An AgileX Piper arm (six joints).
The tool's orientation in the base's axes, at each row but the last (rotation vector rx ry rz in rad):
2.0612, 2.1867, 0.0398
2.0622, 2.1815, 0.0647
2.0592, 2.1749, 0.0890
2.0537, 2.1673, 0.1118
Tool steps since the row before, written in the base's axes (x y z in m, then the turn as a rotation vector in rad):
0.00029, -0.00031, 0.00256, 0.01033, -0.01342, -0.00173
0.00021, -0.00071, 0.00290, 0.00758, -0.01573, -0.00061
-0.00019, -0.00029, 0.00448, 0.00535, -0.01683, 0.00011
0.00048, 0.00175, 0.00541, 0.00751, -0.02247, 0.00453
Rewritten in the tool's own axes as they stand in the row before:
-0.00053, 0.00056, -0.00248, -0.01378, 0.00920, 0.00391
-0.00092, 0.00053, -0.00280, -0.01602, 0.00648, 0.00260
-0.00057, 0.00043, -0.00444, -0.01705, 0.00431, 0.00162
0.00140, 0.00144, -0.00534, -0.02304, 0.00682, -0.00209

